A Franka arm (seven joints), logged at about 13 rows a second.
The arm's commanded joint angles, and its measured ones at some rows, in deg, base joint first. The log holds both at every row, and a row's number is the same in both.
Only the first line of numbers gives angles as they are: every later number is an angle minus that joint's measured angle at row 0.
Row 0, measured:
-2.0 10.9 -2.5 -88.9 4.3 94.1 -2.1
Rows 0 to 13, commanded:
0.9 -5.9 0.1 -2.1 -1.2 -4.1 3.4
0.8 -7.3 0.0 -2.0 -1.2 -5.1 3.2
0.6 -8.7 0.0 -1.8 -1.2 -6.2 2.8
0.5 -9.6 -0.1 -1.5 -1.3 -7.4 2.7
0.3 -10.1 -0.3 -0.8 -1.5 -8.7 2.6
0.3 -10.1 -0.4 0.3 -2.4 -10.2 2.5
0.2 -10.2 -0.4 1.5 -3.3 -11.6 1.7
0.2 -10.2 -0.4 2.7 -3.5 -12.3 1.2
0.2 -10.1 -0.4 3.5 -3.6 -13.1 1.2
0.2 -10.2 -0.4 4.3 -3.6 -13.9 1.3
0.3 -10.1 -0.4 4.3 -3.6 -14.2 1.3
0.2 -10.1 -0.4 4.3 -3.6 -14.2 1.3
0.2 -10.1 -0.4 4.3 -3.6 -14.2 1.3
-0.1 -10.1 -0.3 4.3 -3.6 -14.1 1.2
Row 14, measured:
0.7 -10.1 -0.8 3.5 -2.7 -13.2 1.8
